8 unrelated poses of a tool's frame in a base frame.
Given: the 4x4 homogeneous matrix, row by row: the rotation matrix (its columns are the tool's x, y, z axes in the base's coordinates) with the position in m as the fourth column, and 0 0 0 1 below. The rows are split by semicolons.
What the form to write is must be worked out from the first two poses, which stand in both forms.
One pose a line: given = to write
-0.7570, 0.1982, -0.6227, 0.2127; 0.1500, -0.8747, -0.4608, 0.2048; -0.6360, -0.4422, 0.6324, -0.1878; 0, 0, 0, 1 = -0.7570, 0.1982, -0.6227, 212.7; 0.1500, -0.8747, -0.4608, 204.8; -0.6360, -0.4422, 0.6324, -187.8; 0, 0, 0, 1
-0.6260, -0.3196, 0.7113, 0.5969; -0.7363, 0.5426, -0.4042, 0.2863; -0.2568, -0.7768, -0.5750, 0.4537; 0, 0, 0, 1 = -0.6260, -0.3196, 0.7113, 596.9; -0.7363, 0.5426, -0.4042, 286.3; -0.2568, -0.7768, -0.5750, 453.7; 0, 0, 0, 1
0.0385, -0.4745, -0.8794, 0.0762; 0.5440, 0.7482, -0.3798, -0.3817; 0.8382, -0.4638, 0.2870, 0.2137; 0, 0, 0, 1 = 0.0385, -0.4745, -0.8794, 76.2; 0.5440, 0.7482, -0.3798, -381.7; 0.8382, -0.4638, 0.2870, 213.7; 0, 0, 0, 1
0.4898, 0.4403, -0.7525, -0.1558; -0.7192, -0.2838, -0.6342, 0.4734; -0.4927, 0.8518, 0.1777, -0.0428; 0, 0, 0, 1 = 0.4898, 0.4403, -0.7525, -155.8; -0.7192, -0.2838, -0.6342, 473.4; -0.4927, 0.8518, 0.1777, -42.8; 0, 0, 0, 1
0.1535, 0.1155, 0.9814, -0.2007; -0.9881, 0.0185, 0.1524, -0.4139; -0.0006, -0.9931, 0.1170, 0.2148; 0, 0, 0, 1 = 0.1535, 0.1155, 0.9814, -200.7; -0.9881, 0.0185, 0.1524, -413.9; -0.0006, -0.9931, 0.1170, 214.8; 0, 0, 0, 1
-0.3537, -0.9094, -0.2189, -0.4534; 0.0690, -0.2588, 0.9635, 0.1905; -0.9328, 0.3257, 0.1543, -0.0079; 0, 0, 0, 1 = -0.3537, -0.9094, -0.2189, -453.4; 0.0690, -0.2588, 0.9635, 190.5; -0.9328, 0.3257, 0.1543, -7.9; 0, 0, 0, 1
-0.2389, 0.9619, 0.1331, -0.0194; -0.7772, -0.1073, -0.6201, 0.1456; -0.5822, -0.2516, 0.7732, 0.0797; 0, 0, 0, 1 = -0.2389, 0.9619, 0.1331, -19.4; -0.7772, -0.1073, -0.6201, 145.6; -0.5822, -0.2516, 0.7732, 79.7; 0, 0, 0, 1
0.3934, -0.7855, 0.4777, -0.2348; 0.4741, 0.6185, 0.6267, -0.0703; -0.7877, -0.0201, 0.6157, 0.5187; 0, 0, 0, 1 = 0.3934, -0.7855, 0.4777, -234.8; 0.4741, 0.6185, 0.6267, -70.3; -0.7877, -0.0201, 0.6157, 518.7; 0, 0, 0, 1
